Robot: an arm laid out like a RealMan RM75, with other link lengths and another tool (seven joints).
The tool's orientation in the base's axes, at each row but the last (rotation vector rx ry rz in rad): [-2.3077 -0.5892 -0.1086]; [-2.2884 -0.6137 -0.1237]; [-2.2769 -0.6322 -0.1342]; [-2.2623 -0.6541 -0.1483]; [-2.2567 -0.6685 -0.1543]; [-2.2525 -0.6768 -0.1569]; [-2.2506 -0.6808 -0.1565]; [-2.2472 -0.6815 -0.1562]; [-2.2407 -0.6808 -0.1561]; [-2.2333 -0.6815 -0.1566]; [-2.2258 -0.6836 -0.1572]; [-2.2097 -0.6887 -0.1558]
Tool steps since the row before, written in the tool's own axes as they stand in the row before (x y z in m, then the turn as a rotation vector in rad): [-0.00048 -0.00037 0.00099 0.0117 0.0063 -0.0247]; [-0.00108 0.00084 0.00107 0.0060 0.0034 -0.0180]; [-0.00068 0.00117 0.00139 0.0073 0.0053 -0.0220]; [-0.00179 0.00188 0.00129 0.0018 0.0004 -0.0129]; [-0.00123 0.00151 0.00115 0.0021 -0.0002 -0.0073]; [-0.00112 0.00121 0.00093 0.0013 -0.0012 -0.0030]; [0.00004 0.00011 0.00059 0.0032 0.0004 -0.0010]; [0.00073 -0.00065 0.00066 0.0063 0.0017 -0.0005]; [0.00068 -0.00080 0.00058 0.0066 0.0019 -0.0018]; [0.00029 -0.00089 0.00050 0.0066 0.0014 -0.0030]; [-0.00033 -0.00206 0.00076 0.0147 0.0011 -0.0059]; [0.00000 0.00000 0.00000 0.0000 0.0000 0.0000]
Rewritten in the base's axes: [-0.00068 0.00072 -0.00060 0.0155 -0.0164 0.0167]; [-0.00066 -0.00019 -0.00160 0.0085 -0.0122 0.0122]; [-0.00016 0.00001 -0.00193 0.0110 -0.0156 0.0142]; [-0.00072 -0.00091 -0.00265 0.0029 -0.0086 0.0093]; [-0.00039 -0.00056 -0.00216 0.0024 -0.0042 0.0059]; [-0.00042 -0.00050 -0.00178 0.0008 -0.0009 0.0033]; [0.00003 0.00037 -0.00047 0.0030 0.0004 0.0014]; [0.00022 0.00114 0.00019 0.0063 0.0014 0.0012]; [0.00011 0.00115 0.00033 0.0068 0.0005 0.0021]; [-0.00027 0.00097 0.00033 0.0066 -0.0001 0.0032]; [-0.00143 0.00153 0.00073 0.0136 0.0014 0.0080]; [0.00000 0.00000 0.00000 0.0000 0.0000 0.0000]
